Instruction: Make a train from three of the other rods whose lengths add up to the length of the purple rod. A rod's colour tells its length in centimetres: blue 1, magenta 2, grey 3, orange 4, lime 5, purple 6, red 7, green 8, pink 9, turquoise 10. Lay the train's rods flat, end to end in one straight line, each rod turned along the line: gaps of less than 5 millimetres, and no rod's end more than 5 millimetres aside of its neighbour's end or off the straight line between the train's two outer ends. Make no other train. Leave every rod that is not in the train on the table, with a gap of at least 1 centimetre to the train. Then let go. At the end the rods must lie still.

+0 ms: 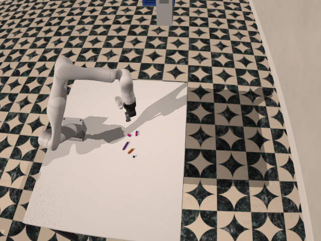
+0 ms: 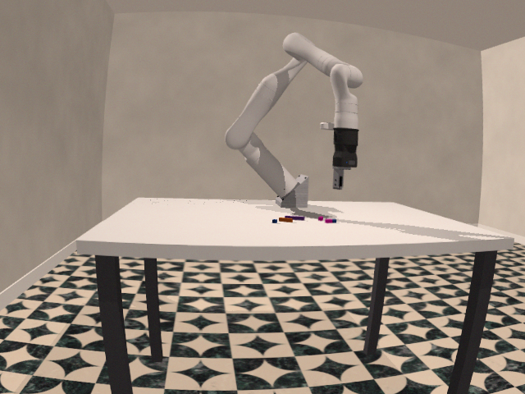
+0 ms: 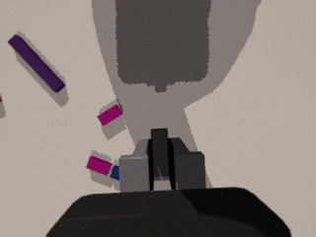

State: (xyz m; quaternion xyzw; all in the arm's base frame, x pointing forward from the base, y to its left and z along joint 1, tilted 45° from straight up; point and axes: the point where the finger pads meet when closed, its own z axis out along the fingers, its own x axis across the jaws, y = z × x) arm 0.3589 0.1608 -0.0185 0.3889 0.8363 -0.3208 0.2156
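Now: the purple rod 10 mm ahead of my hand, 130 mm to the right of it and 110 mm below it. Also, from my hand: grey rod 20 mm below; orange rod 50 mm ahead, 160 mm to the right, 110 mm below.
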